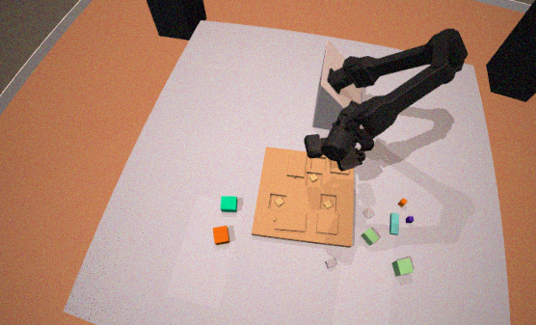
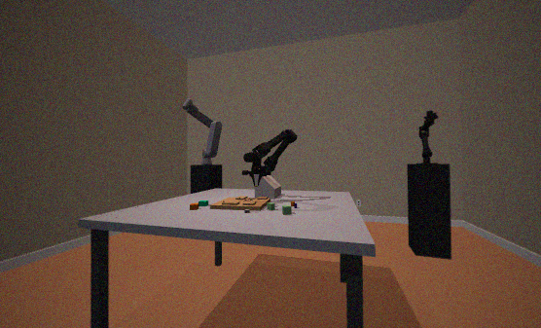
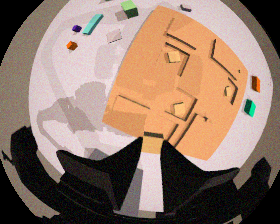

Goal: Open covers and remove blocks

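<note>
Right now my gripper tip is 9 cm short of the tan puzzle board, 3 cm to the left of it and 9 cm above it. Round my gripper tip: teal bar (12 cm ahead, 24 cm to the left, 10 cm below); then tiny orange cube (4 cm ahead, 26 cm to the left, 10 cm below); then tiny purple cube (9 cm ahead, 29 cm to the left, 10 cm below).
</note>
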